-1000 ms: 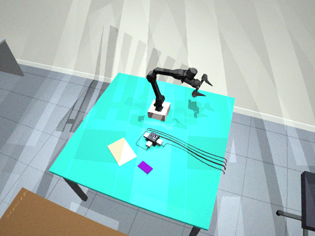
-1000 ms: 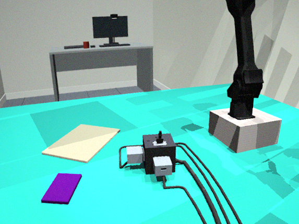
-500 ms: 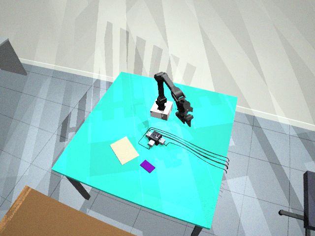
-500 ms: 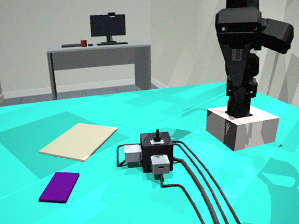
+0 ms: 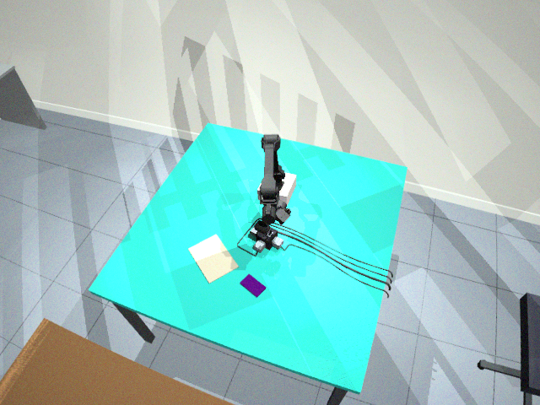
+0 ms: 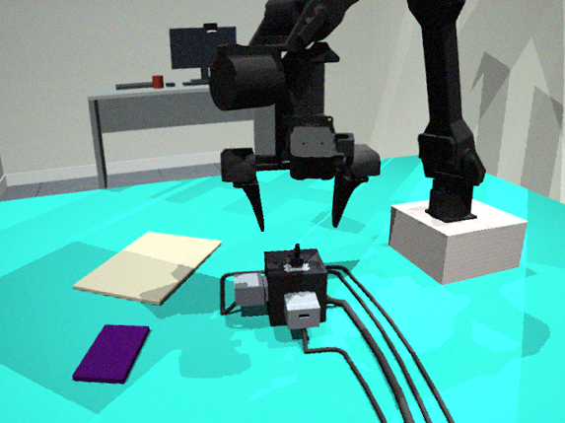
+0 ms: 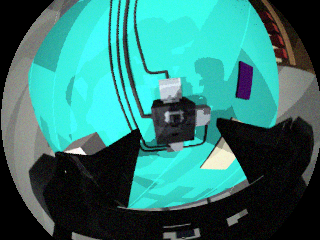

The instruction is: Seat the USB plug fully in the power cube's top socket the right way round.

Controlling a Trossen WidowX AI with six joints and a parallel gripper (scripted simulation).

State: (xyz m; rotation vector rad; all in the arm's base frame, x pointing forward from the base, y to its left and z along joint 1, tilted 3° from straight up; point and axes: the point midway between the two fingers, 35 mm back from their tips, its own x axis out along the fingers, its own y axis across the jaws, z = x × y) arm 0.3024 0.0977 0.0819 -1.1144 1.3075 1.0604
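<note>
My gripper tip is 1 cm to the left of the black USB plug and 4 cm above it. From my gripper tip the other things lie so: purple card: 25 cm ahead, 13 cm below; USB socket: 1 cm to the right, 7 cm below; cream sheet: 18 cm ahead, 24 cm to the right, 13 cm below.
</note>
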